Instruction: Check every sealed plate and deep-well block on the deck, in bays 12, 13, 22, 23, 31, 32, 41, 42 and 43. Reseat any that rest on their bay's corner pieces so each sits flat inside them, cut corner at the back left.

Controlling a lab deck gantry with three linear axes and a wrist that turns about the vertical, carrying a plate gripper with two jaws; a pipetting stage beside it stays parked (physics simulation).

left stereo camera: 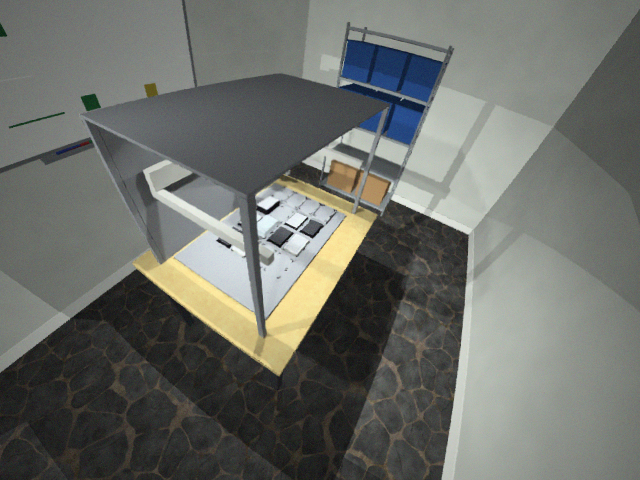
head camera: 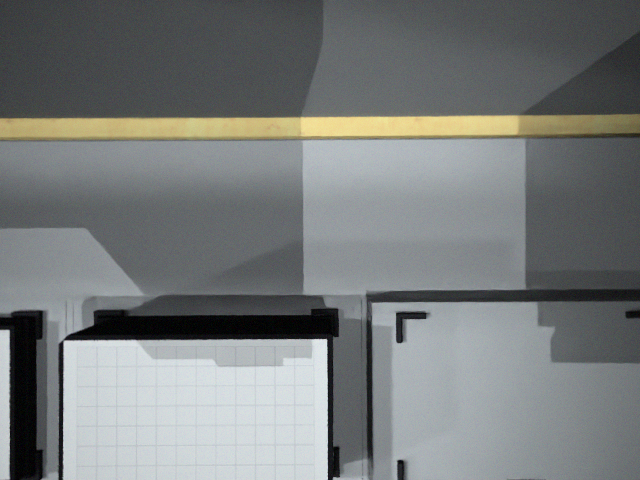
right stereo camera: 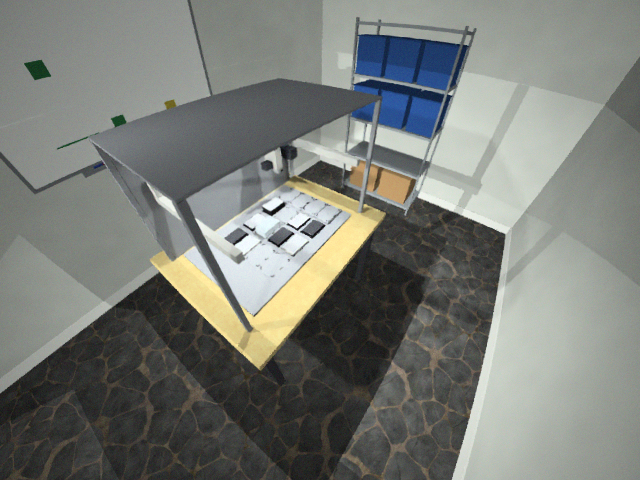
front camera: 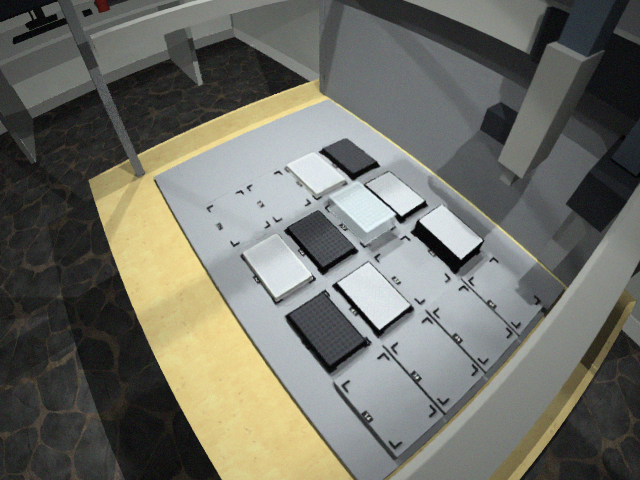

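Seen in the pictures: gripper, between the fingertips: [right stereo camera: 286, 173] [front camera: 558, 247]; robot's base, origin of its link: [left stereo camera: 278, 277] [right stereo camera: 272, 276] [front camera: 208, 208].
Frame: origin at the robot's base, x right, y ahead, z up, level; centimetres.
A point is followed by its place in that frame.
Note:
In the front view, dark plates stand in bays 13 [front camera: 327, 330] {z 1.6, x -3.8, y 39.8 cm}, 22 [front camera: 321, 240] {z 1.4, x -14.6, y 23.6 cm} and 41 [front camera: 350, 157] {z 1.5, x -35.9, y 7.4 cm}. White-topped plates stand in bays 12 [front camera: 278, 266] {z 1.4, x -4.3, y 23.6 cm}, 23 [front camera: 373, 297] {z 1.4, x -14.5, y 39.7 cm}, 31 [front camera: 315, 174] {z 1.4, x -25.1, y 7.3 cm} and 42 [front camera: 395, 195] {z 1.4, x -35.7, y 23.5 cm}. A black-sided, white-topped block [front camera: 448, 236] {z 4.2, x -34.7, y 39.9 cm} [head camera: 196, 413] {z 4.2, x -36.9, y 39.2 cm} is in bay 43. The clear deep-well block [front camera: 361, 211] {z 4.4, x -24.3, y 24.3 cm} in bay 32 looks raised, with corner pieces and shadow showing below it. I cannot tell whether the others are all flat inside their corner pieces. The gripper's jaws do not show in these views.
The grey deck [front camera: 237, 144] {z 0.0, x -16.4, y -16.9 cm} lies on a yellow bench [front camera: 155, 310] {z -1.0, x 21.0, y 16.3 cm} [right stereo camera: 310, 289] {z -1.0, x 19.4, y 6.0 cm}. A pale column [front camera: 542, 108] {z 38.9, x -32.7, y 45.7 cm} hangs at the back right in the front view. A back panel [front camera: 392, 87] {z 15.1, x -52.0, y 3.9 cm} stands behind the deck. A pale beam [left stereo camera: 201, 217] {z 40.0, x -20.3, y -17.3 cm} crosses above its left part.

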